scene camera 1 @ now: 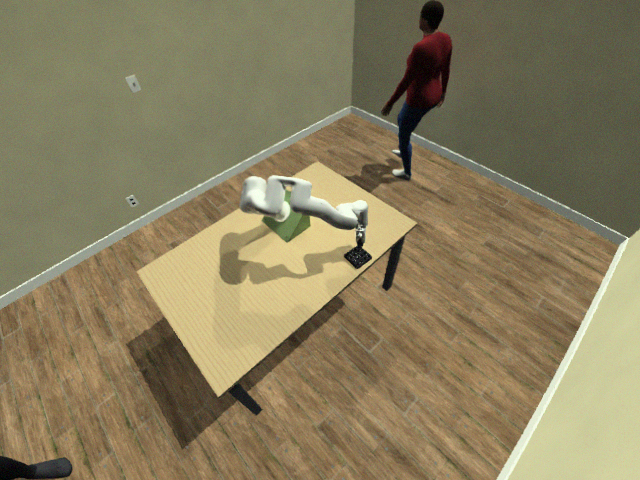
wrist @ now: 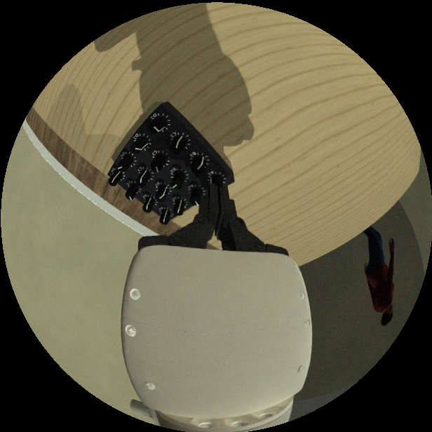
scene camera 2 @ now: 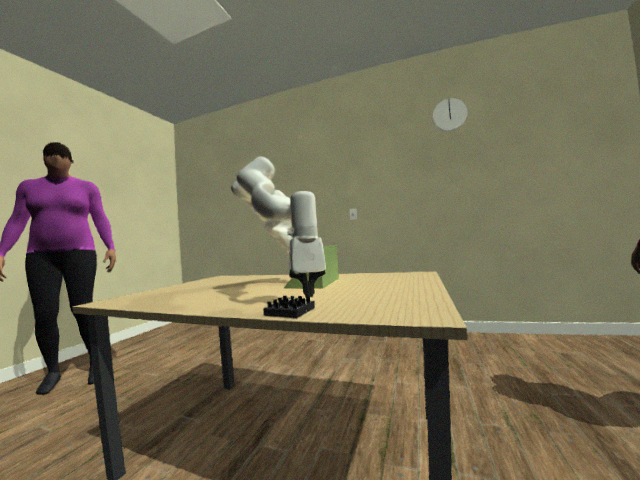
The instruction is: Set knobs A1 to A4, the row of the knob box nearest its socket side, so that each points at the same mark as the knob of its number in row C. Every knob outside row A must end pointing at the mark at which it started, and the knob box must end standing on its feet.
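Seen in the pictures: gripper, fingertip midpoint: (scene camera 1: 360, 245) (scene camera 2: 309, 296); arm's base, link origin: (scene camera 1: 281, 211).
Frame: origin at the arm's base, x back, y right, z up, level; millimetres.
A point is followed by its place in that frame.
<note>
The black knob box (scene camera 1: 357, 265) {x -539, y -87, z -65 mm} (scene camera 2: 281, 312) {x -550, y -139, z -73 mm} (wrist: 168, 108) sits level on the table near its edge, knobs up. My gripper (scene camera 1: 360, 245) {x -465, y -184, z -49 mm} (scene camera 2: 308, 298) {x -465, y -184, z -49 mm} (wrist: 215, 196) is shut with nothing between its fingers. Its tips are at knob A1 (wrist: 216, 177) at the box's right corner in the wrist view and hide part of it. Knobs A2 (wrist: 196, 194), A3 (wrist: 178, 204) and A4 (wrist: 164, 215) run down-left from there. In row C, C1 (wrist: 179, 142) and C3 (wrist: 143, 174) show white pointer lines; C2 (wrist: 159, 161) and C4 (wrist: 131, 191) are hard to read.
Neighbouring knob B1 (wrist: 201, 162) stands close to the fingers. A green block (scene camera 1: 287, 229) {x -101, y 41, z -42 mm} (scene camera 2: 330, 266) {x -17, y -94, z -10 mm} stands on the table (scene camera 1: 196, 310) {x -180, y 682, z -88 mm} (scene camera 2: 382, 304) {x -378, y -380, z -88 mm} by the arm's base. People stand away from the table, one in red (scene camera 1: 426, 72) and one in purple (scene camera 2: 59, 214).
</note>
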